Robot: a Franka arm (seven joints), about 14 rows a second.
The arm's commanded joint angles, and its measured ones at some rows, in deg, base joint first. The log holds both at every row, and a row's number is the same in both.
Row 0, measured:
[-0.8, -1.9, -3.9, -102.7, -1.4, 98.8, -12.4]
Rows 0 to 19, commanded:
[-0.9, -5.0, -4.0, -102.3, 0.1, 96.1, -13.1]
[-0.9, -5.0, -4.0, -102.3, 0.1, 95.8, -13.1]
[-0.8, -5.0, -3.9, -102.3, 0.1, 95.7, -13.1]
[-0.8, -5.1, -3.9, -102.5, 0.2, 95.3, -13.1]
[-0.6, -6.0, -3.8, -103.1, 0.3, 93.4, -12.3]
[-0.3, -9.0, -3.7, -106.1, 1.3, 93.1, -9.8]
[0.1, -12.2, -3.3, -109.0, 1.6, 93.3, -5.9]
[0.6, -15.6, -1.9, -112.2, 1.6, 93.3, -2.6]
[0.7, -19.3, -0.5, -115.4, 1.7, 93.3, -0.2]
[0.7, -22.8, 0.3, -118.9, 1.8, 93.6, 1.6]
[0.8, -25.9, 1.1, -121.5, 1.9, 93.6, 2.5]
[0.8, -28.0, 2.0, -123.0, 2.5, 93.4, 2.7]
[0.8, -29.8, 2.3, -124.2, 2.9, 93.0, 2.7]
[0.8, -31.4, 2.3, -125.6, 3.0, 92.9, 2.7]
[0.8, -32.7, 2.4, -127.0, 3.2, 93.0, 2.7]
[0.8, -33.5, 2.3, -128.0, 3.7, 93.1, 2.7]
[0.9, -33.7, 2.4, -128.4, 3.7, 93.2, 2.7]
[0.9, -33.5, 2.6, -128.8, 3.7, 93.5, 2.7]
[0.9, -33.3, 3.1, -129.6, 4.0, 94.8, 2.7]
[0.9, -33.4, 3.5, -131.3, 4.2, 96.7, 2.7]
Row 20, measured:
[1.0, -32.6, 2.7, -127.5, 2.3, 92.8, 2.3]
